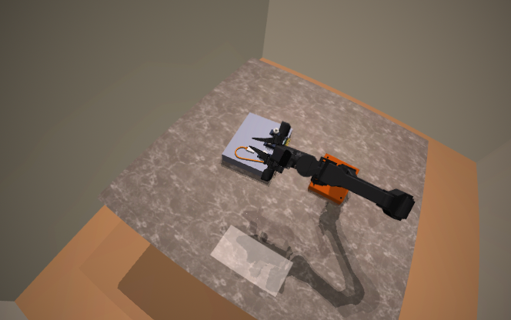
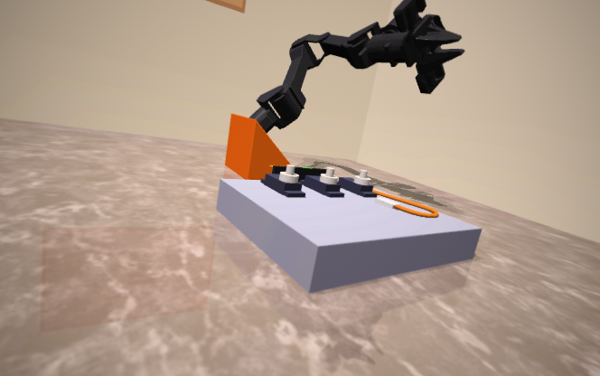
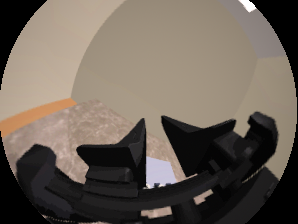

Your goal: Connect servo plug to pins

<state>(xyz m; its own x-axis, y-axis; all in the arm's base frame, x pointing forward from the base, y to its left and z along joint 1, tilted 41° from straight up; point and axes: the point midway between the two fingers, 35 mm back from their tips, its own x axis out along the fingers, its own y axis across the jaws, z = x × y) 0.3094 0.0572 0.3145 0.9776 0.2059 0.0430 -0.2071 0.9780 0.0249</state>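
Now: the green band 25 cm below my gripper tip, 24 cm to the right of it and 4 cm behind it. The rest, counted from my gripper tip: grey printed holder (30 cm below, 21 cm to the right, 12 cm ahead).
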